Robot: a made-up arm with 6 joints. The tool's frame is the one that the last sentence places. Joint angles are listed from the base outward.
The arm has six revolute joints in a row. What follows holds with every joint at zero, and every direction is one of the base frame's. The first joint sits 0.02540 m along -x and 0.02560 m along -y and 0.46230 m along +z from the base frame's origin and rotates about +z. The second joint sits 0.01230 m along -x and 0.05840 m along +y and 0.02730 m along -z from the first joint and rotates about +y. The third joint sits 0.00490 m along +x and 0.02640 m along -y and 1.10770 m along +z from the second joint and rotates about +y. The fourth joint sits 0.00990 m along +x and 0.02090 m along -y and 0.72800 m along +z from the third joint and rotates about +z. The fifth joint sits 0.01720 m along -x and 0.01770 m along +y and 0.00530 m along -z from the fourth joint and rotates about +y. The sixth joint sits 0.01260 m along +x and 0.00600 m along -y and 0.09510 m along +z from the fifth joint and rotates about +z. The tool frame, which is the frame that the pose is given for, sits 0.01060 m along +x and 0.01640 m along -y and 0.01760 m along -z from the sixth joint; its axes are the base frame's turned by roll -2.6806, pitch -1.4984 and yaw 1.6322 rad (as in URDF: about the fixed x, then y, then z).
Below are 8 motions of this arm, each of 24 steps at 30 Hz.
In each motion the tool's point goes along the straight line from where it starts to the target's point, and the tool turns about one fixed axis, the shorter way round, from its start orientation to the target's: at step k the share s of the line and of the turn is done. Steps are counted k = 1, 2, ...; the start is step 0. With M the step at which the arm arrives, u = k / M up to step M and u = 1 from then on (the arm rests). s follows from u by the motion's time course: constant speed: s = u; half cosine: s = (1 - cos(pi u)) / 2; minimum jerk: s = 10 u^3 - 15 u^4 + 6 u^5.
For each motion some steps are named. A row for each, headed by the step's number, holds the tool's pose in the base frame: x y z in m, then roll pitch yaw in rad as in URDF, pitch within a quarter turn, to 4 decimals.
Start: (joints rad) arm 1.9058 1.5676 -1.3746 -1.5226 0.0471 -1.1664
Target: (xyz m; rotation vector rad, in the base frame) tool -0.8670 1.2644 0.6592 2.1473 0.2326 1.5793
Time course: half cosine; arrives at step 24
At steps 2, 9, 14, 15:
2: -0.4660 1.1528 1.2084 2.9658 -1.3089 1.4508
9: -0.5849 1.1859 1.0454 2.6654 -1.2052 1.3183
14: -0.7158 1.2223 0.8662 2.3703 -1.1093 1.1283
15: -0.7411 1.2294 0.8316 2.3151 -1.0936 1.0888

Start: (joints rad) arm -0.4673 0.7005 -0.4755 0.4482 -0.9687 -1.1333
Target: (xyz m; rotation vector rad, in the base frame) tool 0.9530 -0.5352 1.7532 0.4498 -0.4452 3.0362
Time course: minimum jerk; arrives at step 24
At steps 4, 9, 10, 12, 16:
4: 0.7020 -0.4233 2.0309 0.7979 -0.8491 -3.0938
9: 0.7644 -0.4511 1.9619 0.4828 -0.7112 -3.0301
10: 0.7830 -0.4594 1.9413 0.3983 -0.6681 -3.0234
12: 0.8229 -0.4772 1.8972 0.2264 -0.5751 -3.0246
16: 0.8984 -0.5109 1.8136 -0.0777 -0.4050 -3.0734

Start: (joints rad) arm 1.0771 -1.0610 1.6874 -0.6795 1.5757 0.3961
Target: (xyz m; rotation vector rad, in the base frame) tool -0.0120 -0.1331 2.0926 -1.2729 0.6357 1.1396
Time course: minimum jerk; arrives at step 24
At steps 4, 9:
4: -0.2421 -0.4863 1.5290 -1.0465 0.4959 0.3815
9: -0.1849 -0.3985 1.6691 -1.0662 0.6413 0.4454

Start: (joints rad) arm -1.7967 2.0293 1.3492 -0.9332 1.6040 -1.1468
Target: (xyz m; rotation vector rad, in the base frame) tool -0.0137 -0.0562 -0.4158 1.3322 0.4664 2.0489
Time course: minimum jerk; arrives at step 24
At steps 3, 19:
3: -0.2332 -0.7552 -0.7426 0.7598 -0.2504 2.2727
19: -0.0281 -0.1020 -0.4372 0.9375 -0.7134 1.9886

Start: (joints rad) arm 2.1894 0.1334 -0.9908 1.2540 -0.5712 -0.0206
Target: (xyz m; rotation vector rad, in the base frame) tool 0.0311 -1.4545 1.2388 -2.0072 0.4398 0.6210
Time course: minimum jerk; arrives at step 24
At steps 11, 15, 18, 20, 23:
11: 0.1672 -0.8378 1.7118 -2.8408 0.0862 -0.4114
15: 0.0959 -1.1607 1.4641 -2.5042 0.4000 -0.2942
18: 0.0555 -1.3440 1.3236 -2.2722 0.5533 -0.1679
20: 0.0395 -1.4166 1.2679 -2.1682 0.6057 -0.1032
23: 0.0313 -1.4538 1.2394 -2.1119 0.6302 -0.0667

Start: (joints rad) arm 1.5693 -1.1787 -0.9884 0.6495 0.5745 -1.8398
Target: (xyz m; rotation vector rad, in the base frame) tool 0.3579 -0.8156 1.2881 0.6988 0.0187 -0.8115
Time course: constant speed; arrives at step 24
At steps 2, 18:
2: -0.0212 -1.6507 0.5079 0.7576 0.0556 -1.8338
18: 0.2545 -1.0433 1.0753 0.6386 0.2042 -1.0509

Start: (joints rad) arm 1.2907 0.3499 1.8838 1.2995 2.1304 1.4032
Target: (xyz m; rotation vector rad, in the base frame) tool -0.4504 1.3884 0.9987 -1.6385 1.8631 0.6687
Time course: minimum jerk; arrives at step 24
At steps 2, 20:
2: 0.1716 0.8446 1.0702 2.6284 -0.1025 -2.8779
20: -0.4282 1.3690 1.0012 3.0937 0.7553 -1.7634

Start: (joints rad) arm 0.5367 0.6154 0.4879 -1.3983 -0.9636 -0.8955
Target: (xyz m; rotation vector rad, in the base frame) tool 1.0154 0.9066 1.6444 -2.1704 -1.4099 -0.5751
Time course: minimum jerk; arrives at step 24
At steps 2, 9, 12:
2: 1.0613 0.7221 1.6934 2.4872 -0.3643 1.5320
9: 1.0489 0.7722 1.6801 2.6952 -0.4661 1.4442
12: 1.0385 0.8139 1.6690 2.8837 -0.5360 1.3505

